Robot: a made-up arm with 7 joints.
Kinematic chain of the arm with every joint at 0, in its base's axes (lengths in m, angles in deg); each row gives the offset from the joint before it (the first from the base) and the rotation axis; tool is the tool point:
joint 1: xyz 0 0 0.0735 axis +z
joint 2: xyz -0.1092 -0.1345 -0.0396 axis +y
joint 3: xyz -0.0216 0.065 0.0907 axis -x
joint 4: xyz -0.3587 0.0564 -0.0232 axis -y
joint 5: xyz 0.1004 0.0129 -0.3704 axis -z
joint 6: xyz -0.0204 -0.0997 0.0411 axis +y
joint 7: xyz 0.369 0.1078 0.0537 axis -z
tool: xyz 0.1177 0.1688 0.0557
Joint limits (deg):
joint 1: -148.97..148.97
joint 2: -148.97..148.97
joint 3: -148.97..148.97
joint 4: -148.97..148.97
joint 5: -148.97..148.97
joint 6: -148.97..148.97
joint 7: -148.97..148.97
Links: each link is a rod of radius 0.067 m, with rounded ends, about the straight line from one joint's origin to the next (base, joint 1, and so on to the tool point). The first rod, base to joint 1, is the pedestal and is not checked.
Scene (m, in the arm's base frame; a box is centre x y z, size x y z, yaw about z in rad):
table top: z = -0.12
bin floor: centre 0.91 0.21 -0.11 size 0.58 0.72 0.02 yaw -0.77
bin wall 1: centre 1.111 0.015 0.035 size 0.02 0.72 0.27 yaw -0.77
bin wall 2: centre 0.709 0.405 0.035 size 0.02 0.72 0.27 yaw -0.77
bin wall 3: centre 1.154 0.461 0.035 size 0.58 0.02 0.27 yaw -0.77
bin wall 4: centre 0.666 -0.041 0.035 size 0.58 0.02 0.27 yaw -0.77
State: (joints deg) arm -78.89 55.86 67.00 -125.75 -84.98 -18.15 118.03
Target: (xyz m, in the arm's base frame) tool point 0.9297 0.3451 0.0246
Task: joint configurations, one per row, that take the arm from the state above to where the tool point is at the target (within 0.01 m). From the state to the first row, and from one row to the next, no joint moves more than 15 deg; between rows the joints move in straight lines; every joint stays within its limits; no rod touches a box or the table.
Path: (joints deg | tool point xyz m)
1: -93.64 51.61 62.22 -128.59 -86.09 -9.03 114.74 | 0.0657 0.8565 0.3094
2: -108.39 47.36 57.45 -131.42 -87.19 0.09 111.45 | 0.4124 0.8128 0.3036
3: -123.14 43.11 52.67 -134.26 -88.30 9.21 108.16 | 0.7182 0.6308 0.3147
4: -137.89 38.86 47.90 -137.10 -89.41 18.33 104.86 | 0.9297 0.3451 0.3453
5: -139.52 31.16 50.49 -136.09 -91.28 14.64 103.94 | 0.9423 0.3539 0.1833
6: -141.15 23.46 53.09 -135.08 -93.16 10.95 103.02 | 0.9297 0.3450 0.0245

